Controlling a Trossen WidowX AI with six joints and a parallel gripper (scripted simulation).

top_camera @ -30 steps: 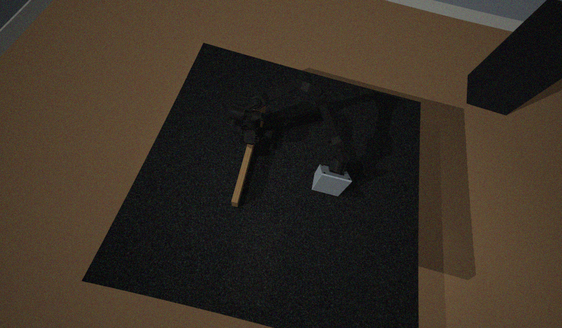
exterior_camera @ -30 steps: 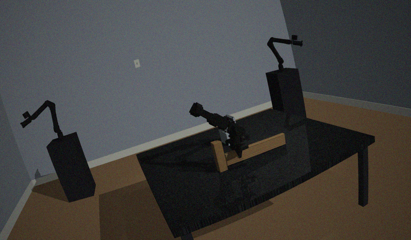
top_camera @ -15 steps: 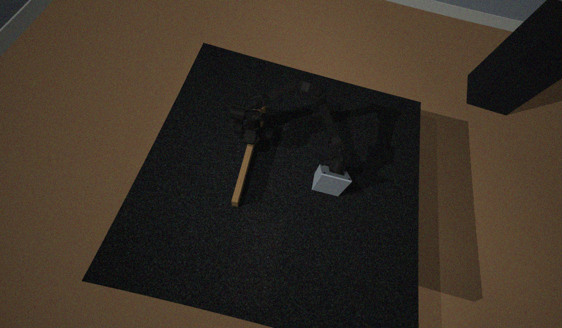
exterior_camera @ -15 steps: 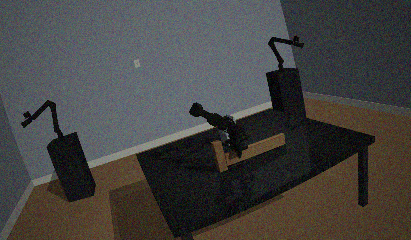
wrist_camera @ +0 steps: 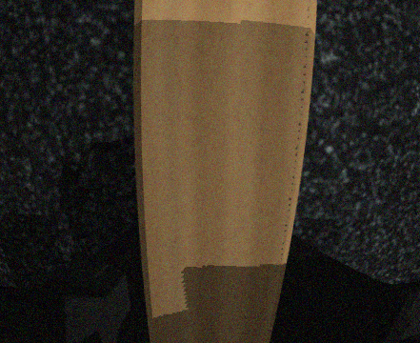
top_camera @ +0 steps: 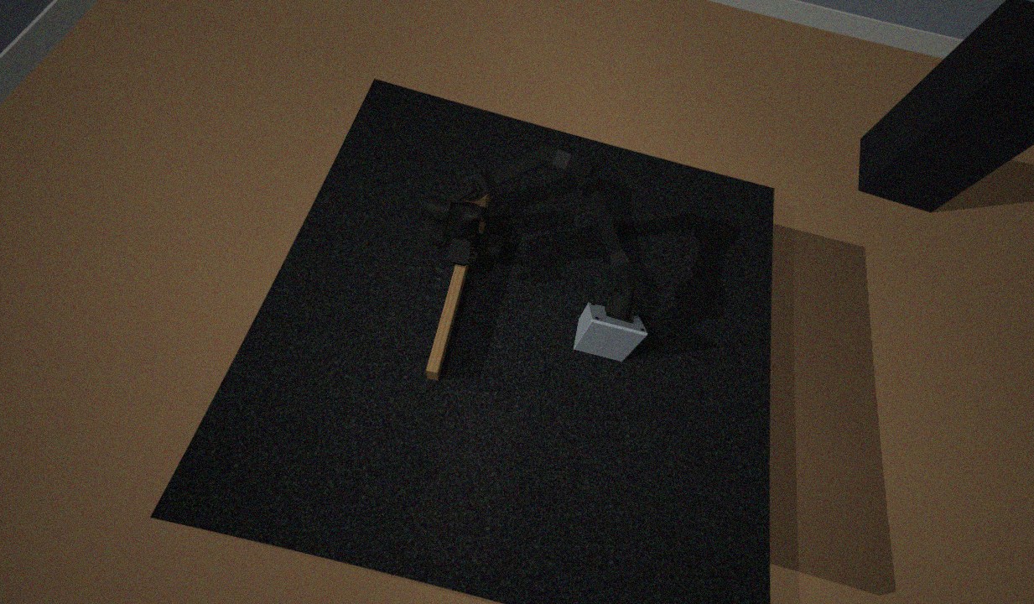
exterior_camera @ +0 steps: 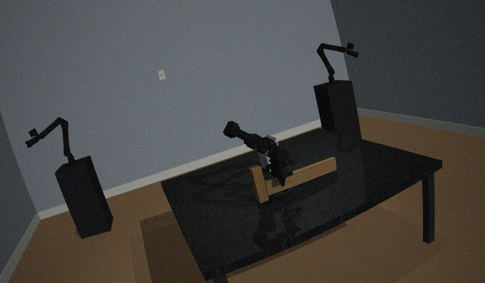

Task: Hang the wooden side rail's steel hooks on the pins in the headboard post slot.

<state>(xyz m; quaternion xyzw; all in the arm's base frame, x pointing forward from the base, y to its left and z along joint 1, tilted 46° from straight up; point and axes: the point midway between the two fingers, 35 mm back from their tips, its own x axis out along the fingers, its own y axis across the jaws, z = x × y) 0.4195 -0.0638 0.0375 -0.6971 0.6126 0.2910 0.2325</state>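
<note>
The wooden headboard post is 10 mm ahead of my gripper tip, 120 mm to the right of it and 40 mm above it.
</note>
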